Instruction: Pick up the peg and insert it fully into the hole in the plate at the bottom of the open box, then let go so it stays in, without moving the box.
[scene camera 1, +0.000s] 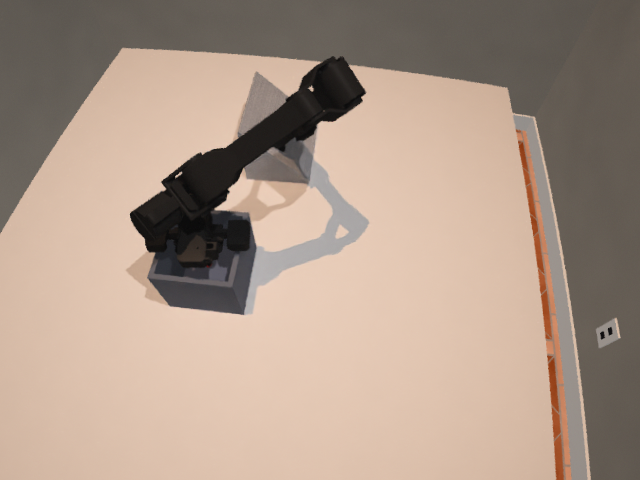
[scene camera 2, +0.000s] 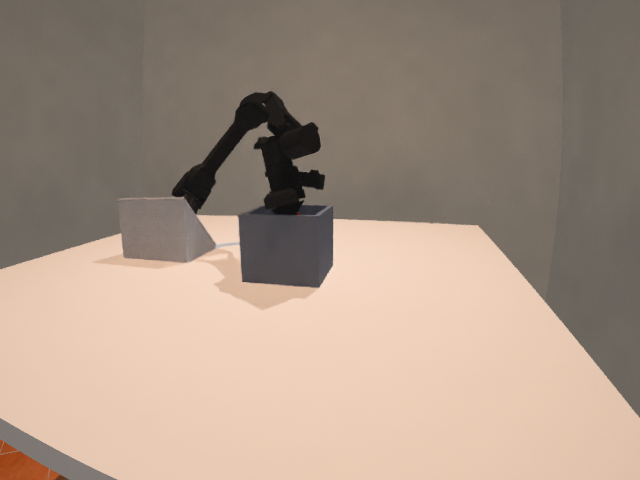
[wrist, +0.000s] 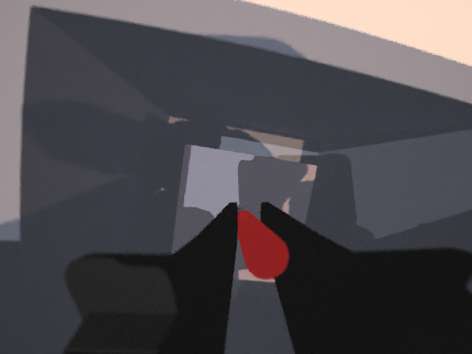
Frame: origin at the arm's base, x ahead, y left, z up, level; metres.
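Seen in the pictures: gripper, fingertip midpoint: (scene camera 1: 205, 265) (wrist: 248, 209); arm's base, origin of the base link: (scene camera 2: 179, 218).
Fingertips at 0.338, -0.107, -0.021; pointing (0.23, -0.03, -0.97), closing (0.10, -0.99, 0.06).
Note:
Pixels of each thing's top centre, then the offset from my fingertips to it, as dx, dy, dz. Level surfaces: height alone.
- dark blue-grey open box, middle of its top: (wrist: 274, 314) (scene camera 1: 199, 244) (scene camera 2: 288, 209) -0.014, -0.001, +0.058
- red peg, middle of its top: (wrist: 271, 284) (scene camera 2: 292, 211) -0.007, +0.000, +0.053
- plate, middle of its top: (wrist: 243, 221) (scene camera 1: 208, 263) -0.014, -0.001, -0.019
- pale table, its level: dz -0.080
The dark blue-grey open box (scene camera 1: 201, 295) (scene camera 2: 281, 250) (wrist: 350, 50) stands upright on the table. My gripper (scene camera 2: 286, 209) (wrist: 248, 209) points down into it and is shut on the red peg (scene camera 1: 208, 266) (scene camera 2: 297, 212) (wrist: 264, 252). In the wrist view the peg's rounded near end shows between the black fingers, and its far end points down at the plate (wrist: 210, 175) on the box bottom. The plate is partly lit, partly in shadow. The hole is hidden or too faint to make out behind the fingertips and the peg, so whether the peg's tip touches the plate cannot be told.
The box walls surround the fingers. A grey wedge-shaped block (scene camera 1: 258, 103) (scene camera 2: 152, 227) stands behind the box, beside the arm's base, with the arm reaching over it in scene camera 1. The pale table (scene camera 1: 336, 387) (scene camera 2: 361, 361) carries the box and the block.

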